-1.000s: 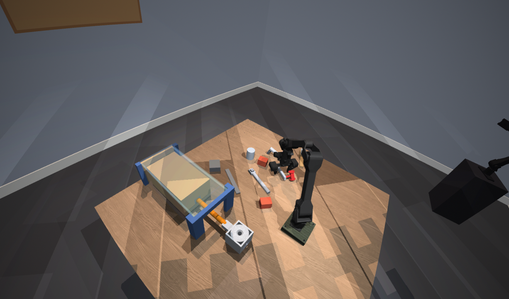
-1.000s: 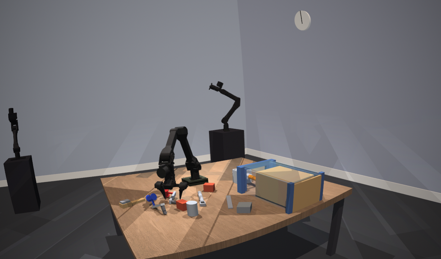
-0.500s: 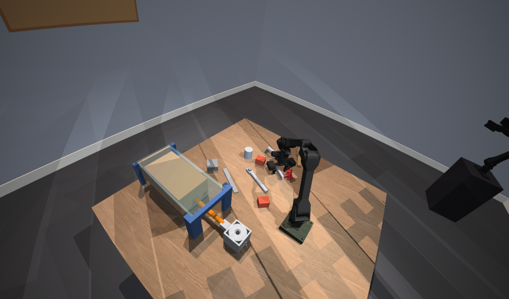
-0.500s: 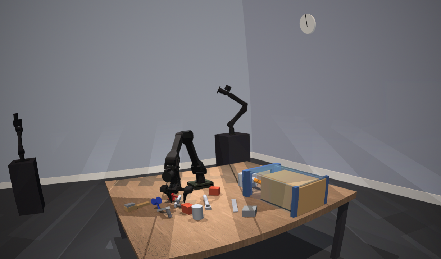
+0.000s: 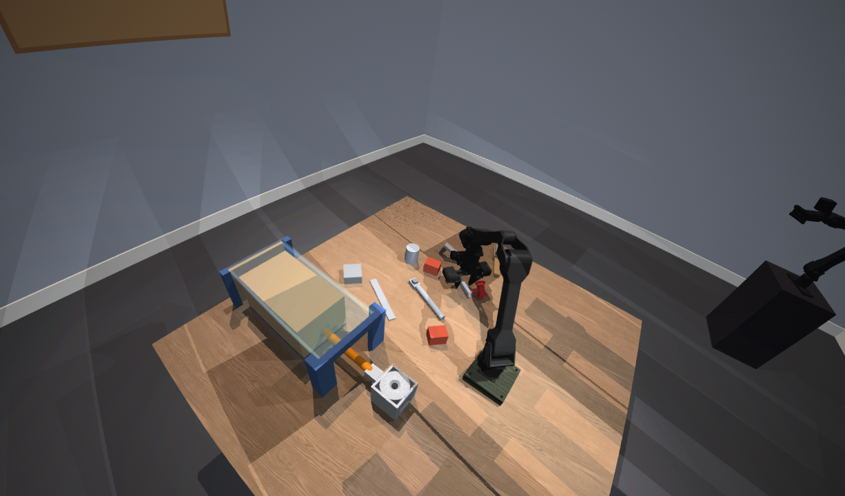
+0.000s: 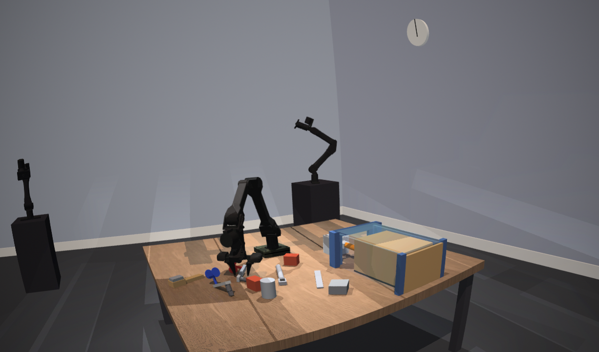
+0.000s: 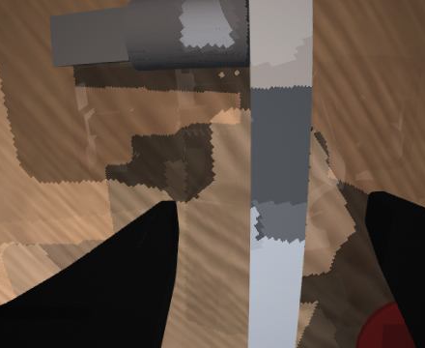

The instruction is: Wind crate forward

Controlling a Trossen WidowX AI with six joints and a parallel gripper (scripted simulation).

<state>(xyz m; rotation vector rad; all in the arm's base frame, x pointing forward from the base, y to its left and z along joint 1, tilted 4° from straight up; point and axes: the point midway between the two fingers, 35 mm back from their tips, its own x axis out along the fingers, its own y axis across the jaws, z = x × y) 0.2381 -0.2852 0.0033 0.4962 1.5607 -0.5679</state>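
The winch handle is 20 mm behind my gripper tip and 10 mm above it. From my gripper tip the other things lie so: blue knob: 50 mm ahead, 140 mm to the right, 40 mm above; red knob: 60 mm behind, 20 mm above; wooden-handled tool: 50 mm behind, 250 mm to the right, 10 mm above.
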